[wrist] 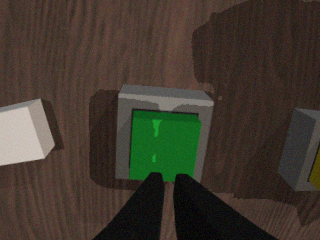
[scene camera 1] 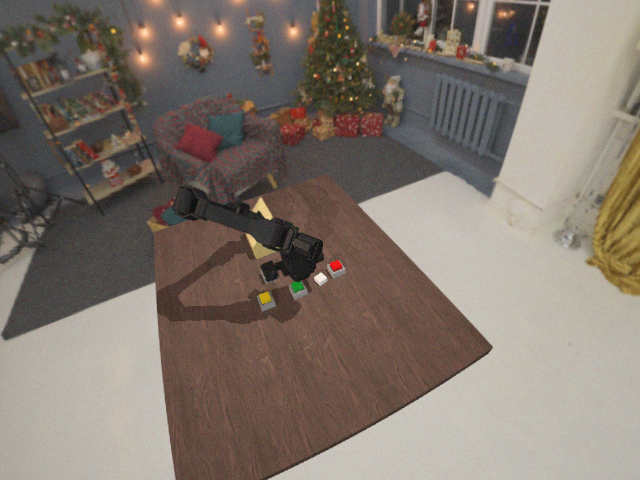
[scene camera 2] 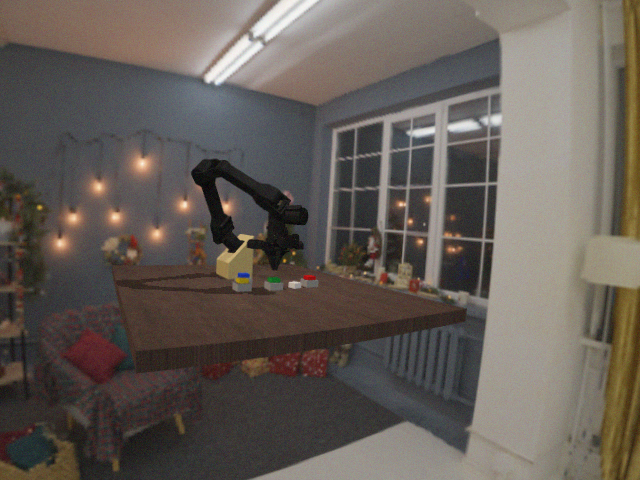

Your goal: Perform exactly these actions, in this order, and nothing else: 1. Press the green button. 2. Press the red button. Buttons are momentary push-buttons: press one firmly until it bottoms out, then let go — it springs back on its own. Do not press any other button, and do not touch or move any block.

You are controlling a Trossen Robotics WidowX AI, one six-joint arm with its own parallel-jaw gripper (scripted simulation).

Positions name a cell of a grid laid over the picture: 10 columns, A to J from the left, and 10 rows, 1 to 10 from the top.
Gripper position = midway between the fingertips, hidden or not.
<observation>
My gripper (scene camera 2: E6) is shut and holds nothing. Further things: a green button (wrist: F6).
My gripper shows as well in the wrist view (wrist: F8) and in scene camera 1 (scene camera 1: E6).
</observation>
